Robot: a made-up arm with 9 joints.
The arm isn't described. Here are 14 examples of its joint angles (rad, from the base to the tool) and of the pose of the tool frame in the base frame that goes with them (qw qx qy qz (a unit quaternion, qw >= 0); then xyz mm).
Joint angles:
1: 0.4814 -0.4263 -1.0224 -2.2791 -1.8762 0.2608 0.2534 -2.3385 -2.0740
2: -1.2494 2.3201 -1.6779 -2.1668 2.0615 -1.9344 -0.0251 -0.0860 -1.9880
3: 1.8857 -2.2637 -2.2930 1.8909 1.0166 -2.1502 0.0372 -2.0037 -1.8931
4: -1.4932 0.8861 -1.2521 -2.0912 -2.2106 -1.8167 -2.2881 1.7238 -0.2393
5: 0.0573 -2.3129 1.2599 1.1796 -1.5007 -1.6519 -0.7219 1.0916 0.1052
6: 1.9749 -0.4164 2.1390 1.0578 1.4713 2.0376 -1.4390 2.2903 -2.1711
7: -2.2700 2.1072 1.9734 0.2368 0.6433 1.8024 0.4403 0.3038 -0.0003
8: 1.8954 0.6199 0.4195 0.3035 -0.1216 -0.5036 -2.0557 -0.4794 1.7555
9: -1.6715 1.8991 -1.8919 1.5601 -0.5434 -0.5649 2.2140 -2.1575 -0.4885
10: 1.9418 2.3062 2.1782 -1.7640 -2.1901 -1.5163 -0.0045 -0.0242 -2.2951
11: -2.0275 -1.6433 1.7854 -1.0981 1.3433 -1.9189 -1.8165 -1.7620 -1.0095
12: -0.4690 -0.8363 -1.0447 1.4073 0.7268 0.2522 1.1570 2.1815 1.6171
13: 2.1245 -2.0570 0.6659 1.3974 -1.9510 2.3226 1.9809 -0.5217 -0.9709
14: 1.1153 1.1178 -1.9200 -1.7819 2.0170 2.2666 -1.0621 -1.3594 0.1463
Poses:
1: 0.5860 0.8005 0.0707 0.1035 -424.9 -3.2 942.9
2: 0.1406 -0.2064 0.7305 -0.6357 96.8 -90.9 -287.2
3: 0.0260 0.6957 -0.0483 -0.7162 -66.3 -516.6 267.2
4: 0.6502 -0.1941 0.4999 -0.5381 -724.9 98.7 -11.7
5: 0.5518 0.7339 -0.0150 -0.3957 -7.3 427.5 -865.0
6: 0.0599 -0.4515 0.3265 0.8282 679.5 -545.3 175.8
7: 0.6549 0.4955 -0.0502 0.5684 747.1 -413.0 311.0
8: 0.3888 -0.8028 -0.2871 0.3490 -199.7 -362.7 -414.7
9: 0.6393 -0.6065 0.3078 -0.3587 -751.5 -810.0 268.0
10: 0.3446 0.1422 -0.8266 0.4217 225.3 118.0 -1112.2
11: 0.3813 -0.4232 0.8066 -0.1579 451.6 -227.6 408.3
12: 0.7036 -0.6504 -0.0467 0.2824 358.0 -32.3 -559.8
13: 0.4961 -0.8142 -0.2452 -0.1759 -352.8 96.9 261.7
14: 0.1439 0.8163 -0.5440 0.1306 571.0 96.6 -186.8
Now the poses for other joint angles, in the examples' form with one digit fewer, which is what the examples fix.
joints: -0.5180 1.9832 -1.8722 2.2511 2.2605 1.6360 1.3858 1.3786 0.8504
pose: 0.442 0.757 -0.476 0.069 -94 -790 387
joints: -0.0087 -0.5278 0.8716 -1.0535 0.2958 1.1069 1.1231 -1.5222 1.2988
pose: 0.797 -0.345 0.446 -0.216 80 -1232 234
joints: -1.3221 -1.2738 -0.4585 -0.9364 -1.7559 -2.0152 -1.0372 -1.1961 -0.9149
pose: 0.176 -0.287 0.805 0.489 641 -245 -487
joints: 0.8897 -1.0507 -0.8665 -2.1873 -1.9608 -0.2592 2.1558 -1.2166 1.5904
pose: 0.712 -0.657 0.225 -0.102 109 -606 797
